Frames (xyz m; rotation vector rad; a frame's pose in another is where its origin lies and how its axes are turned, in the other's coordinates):
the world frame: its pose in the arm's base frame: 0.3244 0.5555 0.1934 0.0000 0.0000 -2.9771
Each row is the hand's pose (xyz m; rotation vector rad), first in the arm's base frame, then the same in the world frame.
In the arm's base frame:
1: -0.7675 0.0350 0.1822 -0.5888 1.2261 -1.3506
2: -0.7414 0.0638 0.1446 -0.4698 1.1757 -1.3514
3: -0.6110 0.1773 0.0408 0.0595 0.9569 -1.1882
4: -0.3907 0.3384 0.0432 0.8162 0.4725 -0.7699
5: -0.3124 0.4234 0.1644 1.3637 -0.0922 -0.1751
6: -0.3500 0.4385 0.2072 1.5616 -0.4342 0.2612
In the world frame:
1: 1.1624 0.3347 -0.0112 -1.2460 -0.4768 1.2075
2: 1.1319 0.3105 -0.0488 -1.1959 -0.3672 1.2619
3: 0.9847 0.2199 -0.1526 -0.9978 0.1450 1.5696
4: 0.7410 0.0971 -0.1502 -0.4737 0.9998 1.9678
5: 0.6498 0.0260 -0.0290 0.2712 1.7975 2.1985
6: 0.6845 0.0050 0.0138 -0.7569 -2.0515 -2.0851

